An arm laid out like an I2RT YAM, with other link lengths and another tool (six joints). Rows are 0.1 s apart.
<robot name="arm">
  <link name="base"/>
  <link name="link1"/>
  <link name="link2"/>
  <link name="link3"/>
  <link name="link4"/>
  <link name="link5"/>
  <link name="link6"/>
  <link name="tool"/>
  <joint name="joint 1" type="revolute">
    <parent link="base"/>
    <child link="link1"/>
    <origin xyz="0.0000 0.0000 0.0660"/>
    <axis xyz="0 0 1"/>
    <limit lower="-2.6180" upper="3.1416"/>
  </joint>
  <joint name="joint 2" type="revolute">
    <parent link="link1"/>
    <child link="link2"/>
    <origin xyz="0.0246 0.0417 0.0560"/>
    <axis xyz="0 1 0"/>
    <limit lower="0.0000" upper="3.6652"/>
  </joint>
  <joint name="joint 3" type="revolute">
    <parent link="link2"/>
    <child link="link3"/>
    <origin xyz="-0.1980 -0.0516 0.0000"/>
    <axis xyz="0 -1 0"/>
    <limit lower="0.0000" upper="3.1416"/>
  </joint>
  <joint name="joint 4" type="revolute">
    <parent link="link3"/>
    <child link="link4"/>
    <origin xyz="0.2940 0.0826 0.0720"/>
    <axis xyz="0 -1 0"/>
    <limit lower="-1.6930" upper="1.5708"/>
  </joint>
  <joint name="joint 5" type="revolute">
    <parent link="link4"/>
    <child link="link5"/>
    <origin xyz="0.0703 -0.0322 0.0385"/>
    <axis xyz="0 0 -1"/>
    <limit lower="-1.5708" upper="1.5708"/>
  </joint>
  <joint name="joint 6" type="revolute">
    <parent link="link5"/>
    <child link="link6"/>
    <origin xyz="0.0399 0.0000 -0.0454"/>
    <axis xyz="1 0 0"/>
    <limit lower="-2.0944" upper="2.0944"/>
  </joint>
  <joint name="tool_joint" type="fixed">
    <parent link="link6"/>
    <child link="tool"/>
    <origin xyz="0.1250 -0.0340 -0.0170" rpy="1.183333 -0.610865 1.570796"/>
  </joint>
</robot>
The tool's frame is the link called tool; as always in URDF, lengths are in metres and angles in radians.
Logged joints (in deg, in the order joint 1, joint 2, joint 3, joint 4, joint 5, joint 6), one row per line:
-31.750, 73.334, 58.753, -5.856, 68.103, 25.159
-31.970, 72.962, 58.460, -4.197, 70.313, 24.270
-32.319, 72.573, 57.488, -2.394, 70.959, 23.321
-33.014, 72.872, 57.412, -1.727, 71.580, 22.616
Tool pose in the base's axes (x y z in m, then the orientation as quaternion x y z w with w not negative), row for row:
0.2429, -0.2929, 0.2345, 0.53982, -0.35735, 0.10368, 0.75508
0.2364, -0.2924, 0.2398, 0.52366, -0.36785, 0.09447, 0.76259
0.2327, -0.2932, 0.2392, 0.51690, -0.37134, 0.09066, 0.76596
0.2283, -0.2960, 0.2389, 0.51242, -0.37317, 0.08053, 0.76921
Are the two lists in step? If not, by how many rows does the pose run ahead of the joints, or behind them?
They are in step.
